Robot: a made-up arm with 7 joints. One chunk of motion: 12 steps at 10 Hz.
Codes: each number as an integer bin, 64 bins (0 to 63) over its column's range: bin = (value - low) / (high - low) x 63, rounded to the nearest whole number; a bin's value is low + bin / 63 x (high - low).
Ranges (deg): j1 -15..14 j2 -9..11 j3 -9..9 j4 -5..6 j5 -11..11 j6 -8..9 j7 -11..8
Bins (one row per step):
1: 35 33 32 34 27 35 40
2: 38 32 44 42 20 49 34
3: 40 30 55 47 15 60 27
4: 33 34 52 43 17 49 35
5: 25 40 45 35 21 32 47
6: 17 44 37 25 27 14 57
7: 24 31 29 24 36 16 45
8: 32 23 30 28 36 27 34
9: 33 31 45 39 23 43 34
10: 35 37 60 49 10 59 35
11: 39 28 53 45 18 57 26
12: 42 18 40 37 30 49 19
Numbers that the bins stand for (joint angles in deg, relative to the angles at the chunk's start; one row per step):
1: 1.11 1.48 0.14 0.94 -1.57 1.44 1.06
2: 2.49 1.16 3.57 2.33 -4.02 5.22 -0.75
3: 3.41 0.52 6.71 3.21 -5.76 8.19 -2.86
4: 0.19 1.79 5.86 2.51 -5.06 5.22 -0.44
5: -3.49 3.70 3.86 1.11 -3.67 0.63 3.17
6: -7.17 4.97 1.57 -0.63 -1.57 -4.22 6.19
7: -3.95 0.84 -0.71 -0.81 1.57 -3.68 2.57
8: -0.27 -1.70 -0.43 -0.11 1.57 -0.71 -0.75
9: 0.19 0.84 3.86 1.81 -2.97 3.60 -0.75
10: 1.11 2.75 8.14 3.56 -7.51 7.92 -0.44
11: 2.95 -0.11 6.14 2.86 -4.71 7.38 -3.16
12: 4.33 -3.29 2.43 1.46 -0.52 5.22 -5.27

